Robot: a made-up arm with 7 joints. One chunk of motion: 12 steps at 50 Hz.
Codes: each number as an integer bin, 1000 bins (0 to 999) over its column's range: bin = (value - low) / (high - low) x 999, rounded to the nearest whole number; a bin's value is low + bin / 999 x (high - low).
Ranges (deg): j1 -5..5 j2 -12..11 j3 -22..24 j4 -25..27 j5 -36..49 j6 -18..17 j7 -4..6
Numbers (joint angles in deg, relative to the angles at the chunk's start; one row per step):
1: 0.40 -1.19 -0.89 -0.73 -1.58 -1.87 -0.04
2: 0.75 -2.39 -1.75 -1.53 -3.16 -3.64 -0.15
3: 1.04 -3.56 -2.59 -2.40 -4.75 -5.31 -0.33
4: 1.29 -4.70 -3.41 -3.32 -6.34 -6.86 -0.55
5: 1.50 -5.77 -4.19 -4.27 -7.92 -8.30 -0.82
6: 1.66 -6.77 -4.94 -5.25 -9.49 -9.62 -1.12
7: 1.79 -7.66 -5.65 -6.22 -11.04 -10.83 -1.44
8: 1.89 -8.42 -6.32 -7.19 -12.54 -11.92 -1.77
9: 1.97 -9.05 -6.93 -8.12 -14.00 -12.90 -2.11
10: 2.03 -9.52 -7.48 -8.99 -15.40 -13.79 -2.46
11: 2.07 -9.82 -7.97 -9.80 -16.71 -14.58 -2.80
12: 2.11 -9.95 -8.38 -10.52 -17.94 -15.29 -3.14
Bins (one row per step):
1: 539 470 458 466 405 460 396
2: 574 417 440 451 386 410 385
3: 603 367 422 434 367 362 367
4: 628 317 404 417 349 318 345
5: 649 271 387 398 330 277 318
6: 665 227 370 379 312 239 288
7: 678 189 355 361 293 205 256
8: 688 155 341 342 276 174 223
9: 696 128 327 324 259 146 189
10: 702 108 315 308 242 120 154
11: 706 95 305 292 227 98 120
12: 710 89 296 278 212 77 86

